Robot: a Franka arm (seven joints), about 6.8 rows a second.
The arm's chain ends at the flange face. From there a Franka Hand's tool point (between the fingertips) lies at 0.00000 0.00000 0.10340 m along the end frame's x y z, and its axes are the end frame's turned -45 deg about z.
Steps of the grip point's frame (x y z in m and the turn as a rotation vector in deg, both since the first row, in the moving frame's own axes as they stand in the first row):
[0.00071 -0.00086 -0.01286 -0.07 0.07 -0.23]
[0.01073 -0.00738 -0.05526 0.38 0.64 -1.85]
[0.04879 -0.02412 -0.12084 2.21 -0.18 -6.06]
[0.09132 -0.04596 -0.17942 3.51 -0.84 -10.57]
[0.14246 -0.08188 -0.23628 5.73 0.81 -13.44]
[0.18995 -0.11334 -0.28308 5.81 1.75 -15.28]
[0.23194 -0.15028 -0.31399 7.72 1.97 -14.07]
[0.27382 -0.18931 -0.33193 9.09 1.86 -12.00]
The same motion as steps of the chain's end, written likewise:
[-0.00028 -0.00111 -0.01286 0.00 0.10 -0.23]
[0.00206 -0.01150 -0.05525 0.72 0.18 -1.85]
[0.02062 -0.04913 -0.12076 1.44 -1.69 -6.06]
[0.03790 -0.09420 -0.17922 1.89 -3.08 -10.57]
[0.05002 -0.15111 -0.23576 4.62 -3.48 -13.44]
[0.06056 -0.20563 -0.28250 5.35 -2.87 -15.28]
[0.06649 -0.25896 -0.31300 6.85 -4.07 -14.07]
[0.07033 -0.31463 -0.33058 7.74 -5.11 -12.00]

